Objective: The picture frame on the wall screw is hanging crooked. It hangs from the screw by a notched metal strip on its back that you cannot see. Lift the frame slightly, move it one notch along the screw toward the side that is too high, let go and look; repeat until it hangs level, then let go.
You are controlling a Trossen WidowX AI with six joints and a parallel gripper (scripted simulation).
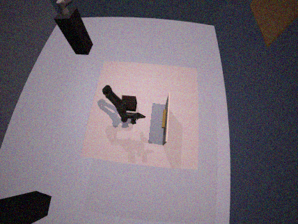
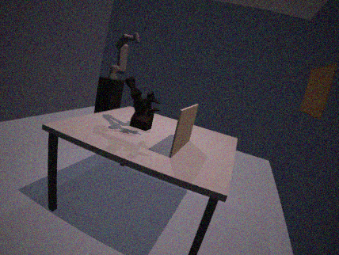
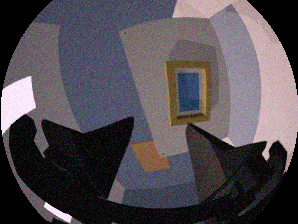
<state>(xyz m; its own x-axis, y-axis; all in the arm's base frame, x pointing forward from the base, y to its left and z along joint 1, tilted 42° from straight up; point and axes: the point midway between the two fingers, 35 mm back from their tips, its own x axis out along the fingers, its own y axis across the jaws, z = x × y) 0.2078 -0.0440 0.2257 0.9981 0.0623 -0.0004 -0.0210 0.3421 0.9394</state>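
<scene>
Now: the picture frame 19 cm ahead of my gripper tip, 9 cm below it and 4 cm to the left of it. The rest, counted from my gripper tip: upright wall panel: 20 cm ahead, 10 cm below, 3 cm to the left.
</scene>
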